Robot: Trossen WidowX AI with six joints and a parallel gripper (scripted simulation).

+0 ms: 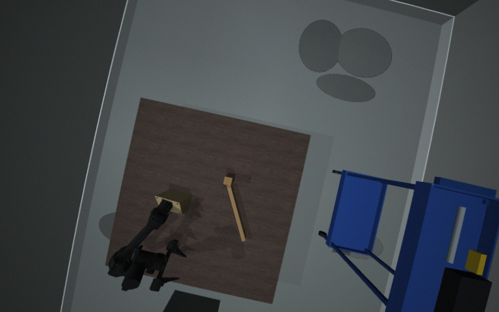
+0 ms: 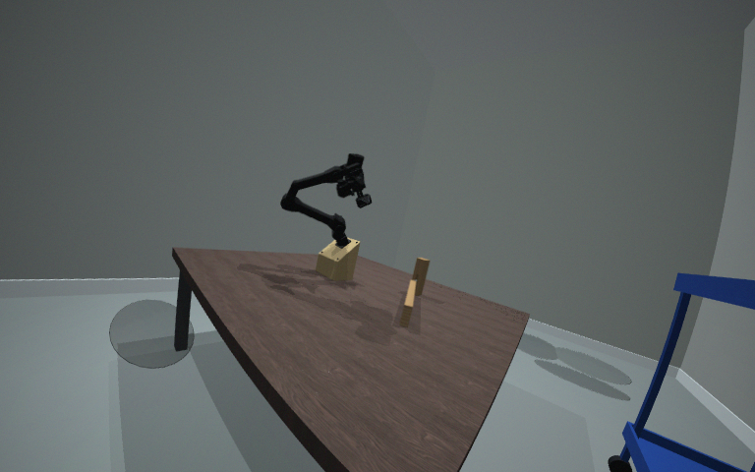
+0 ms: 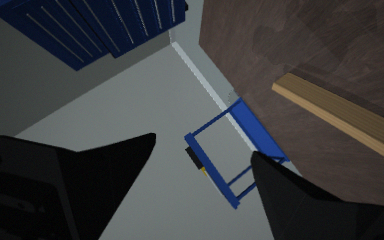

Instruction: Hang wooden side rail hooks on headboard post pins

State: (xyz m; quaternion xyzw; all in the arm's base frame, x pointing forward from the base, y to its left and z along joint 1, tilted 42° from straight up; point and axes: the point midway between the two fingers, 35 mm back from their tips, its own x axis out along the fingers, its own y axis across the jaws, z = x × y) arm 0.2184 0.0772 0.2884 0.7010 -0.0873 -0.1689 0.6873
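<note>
My gripper tip is now 410 mm to the right of the headboard post, 320 mm above it and 30 mm short of it.
</note>
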